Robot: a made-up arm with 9 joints.
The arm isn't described. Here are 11 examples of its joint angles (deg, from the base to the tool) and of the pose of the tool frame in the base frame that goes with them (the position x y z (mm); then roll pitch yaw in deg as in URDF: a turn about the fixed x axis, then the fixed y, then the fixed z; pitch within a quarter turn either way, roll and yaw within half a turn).
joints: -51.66 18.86 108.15 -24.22 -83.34 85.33 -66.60 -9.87 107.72
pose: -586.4 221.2 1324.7 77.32 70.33 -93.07
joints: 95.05 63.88 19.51 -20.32 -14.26 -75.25 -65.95 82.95 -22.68
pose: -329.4 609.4 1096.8 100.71 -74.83 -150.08
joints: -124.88 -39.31 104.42 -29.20 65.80 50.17 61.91 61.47 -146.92
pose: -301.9 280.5 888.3 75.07 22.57 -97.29
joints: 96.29 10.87 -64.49 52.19 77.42 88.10 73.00 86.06 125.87
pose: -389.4 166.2 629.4 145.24 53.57 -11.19
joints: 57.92 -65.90 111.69 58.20 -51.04 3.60 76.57 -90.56 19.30
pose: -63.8 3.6 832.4 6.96 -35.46 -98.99
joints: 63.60 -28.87 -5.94 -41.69 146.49 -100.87 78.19 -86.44 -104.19
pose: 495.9 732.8 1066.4 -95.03 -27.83 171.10
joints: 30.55 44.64 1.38 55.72 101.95 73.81 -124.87 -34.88 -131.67
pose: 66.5 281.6 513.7 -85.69 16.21 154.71
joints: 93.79 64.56 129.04 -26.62 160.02 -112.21 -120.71 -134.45 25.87
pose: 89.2 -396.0 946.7 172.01 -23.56 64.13
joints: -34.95 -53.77 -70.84 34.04 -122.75 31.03 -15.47 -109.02 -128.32
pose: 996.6 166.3 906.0 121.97 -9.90 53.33
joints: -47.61 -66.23 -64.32 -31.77 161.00 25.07 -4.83 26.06 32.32
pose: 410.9 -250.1 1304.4 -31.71 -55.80 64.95
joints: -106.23 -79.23 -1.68 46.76 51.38 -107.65 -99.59 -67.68 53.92
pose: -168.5 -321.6 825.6 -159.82 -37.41 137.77
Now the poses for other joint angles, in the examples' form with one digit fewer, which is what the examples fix.
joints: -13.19 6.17 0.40 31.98 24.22 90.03 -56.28 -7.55 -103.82
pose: 243 427 978 -161.9 -37.5 114.2
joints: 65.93 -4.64 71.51 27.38 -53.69 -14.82 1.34 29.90 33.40
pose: 254 237 998 -105.0 -39.8 60.3
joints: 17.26 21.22 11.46 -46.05 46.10 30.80 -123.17 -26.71 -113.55
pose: 74 177 1241 -43.3 -23.4 133.0
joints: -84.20 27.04 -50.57 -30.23 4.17 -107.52 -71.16 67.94 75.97
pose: 353 -72 501 -142.4 -1.6 10.1
